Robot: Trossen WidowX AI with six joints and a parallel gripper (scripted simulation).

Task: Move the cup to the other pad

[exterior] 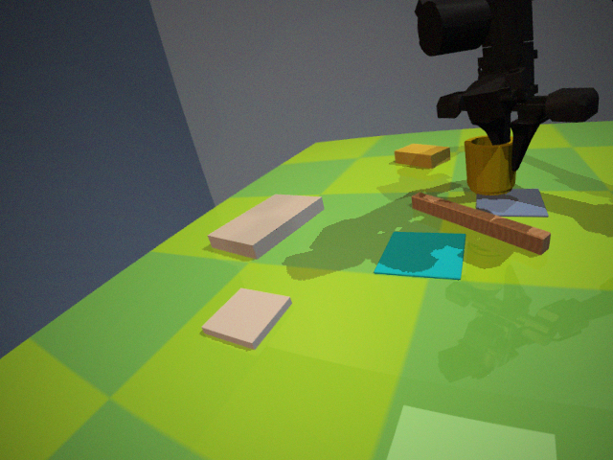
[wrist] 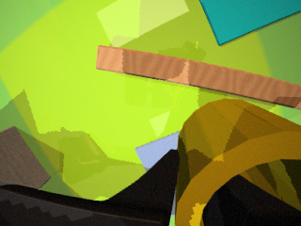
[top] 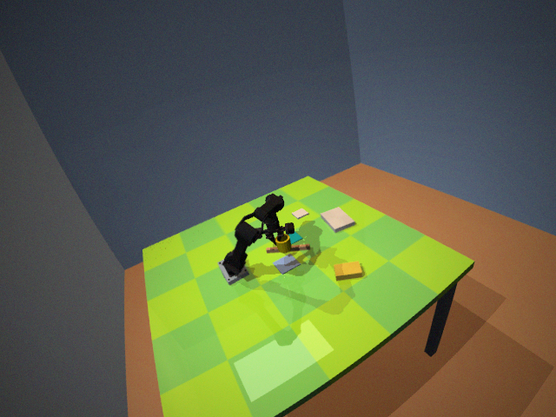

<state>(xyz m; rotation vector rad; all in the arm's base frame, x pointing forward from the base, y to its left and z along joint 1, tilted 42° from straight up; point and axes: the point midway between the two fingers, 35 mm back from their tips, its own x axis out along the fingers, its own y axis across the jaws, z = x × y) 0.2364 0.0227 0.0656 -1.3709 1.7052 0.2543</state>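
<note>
The cyan pad lies 110 mm ahead of my gripper tip, 100 mm to the left of it and 80 mm below it. Round my gripper tip: grey pad: 80 mm below, 60 mm to the right, 10 mm behind; yellow cup: 20 mm to the right, 20 mm ahead; wooden bar: 70 mm below, 50 mm ahead, 20 mm to the left.
</note>
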